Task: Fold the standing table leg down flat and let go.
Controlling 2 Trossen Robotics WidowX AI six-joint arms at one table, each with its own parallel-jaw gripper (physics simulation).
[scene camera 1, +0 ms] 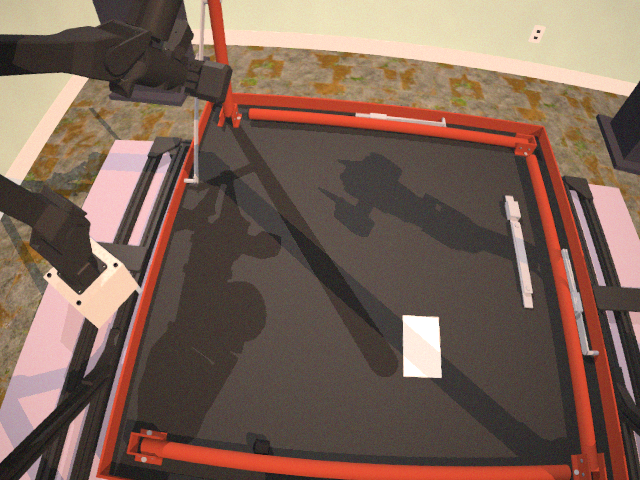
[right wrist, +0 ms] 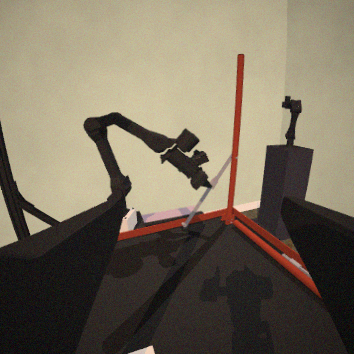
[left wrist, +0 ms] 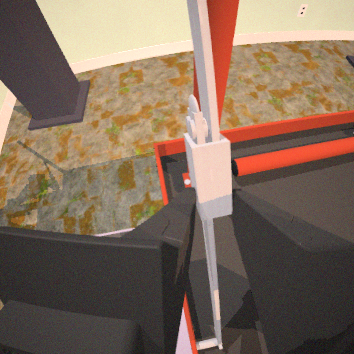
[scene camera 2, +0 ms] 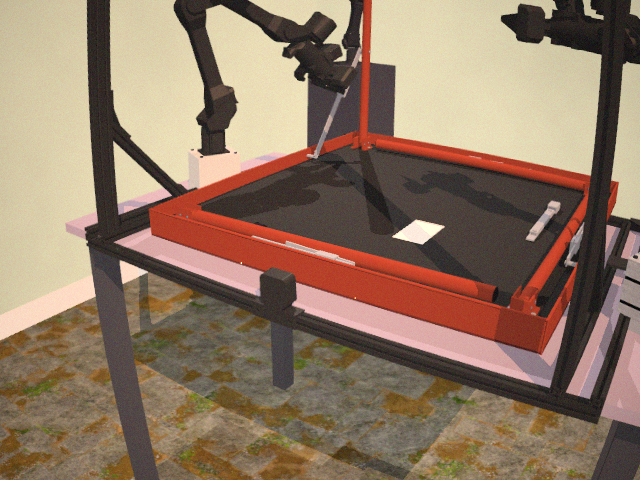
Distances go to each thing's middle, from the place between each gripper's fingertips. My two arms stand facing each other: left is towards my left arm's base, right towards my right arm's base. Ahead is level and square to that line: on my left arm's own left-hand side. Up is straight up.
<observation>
My right gripper is now 400 mm above the white card (scene camera 1: 421, 341), 130 mm to the right of it and 80 mm past it. The rest, counted from my right hand: grey sleeve (left wrist: 209, 167) (590 mm to the left, 270 mm ahead, 220 mm below).
My left hand is 10 mm below the grey sleeve and 10 mm short of it. Also, from my left hand: white card (450 mm to the right, 340 mm behind, 170 mm below).
</observation>
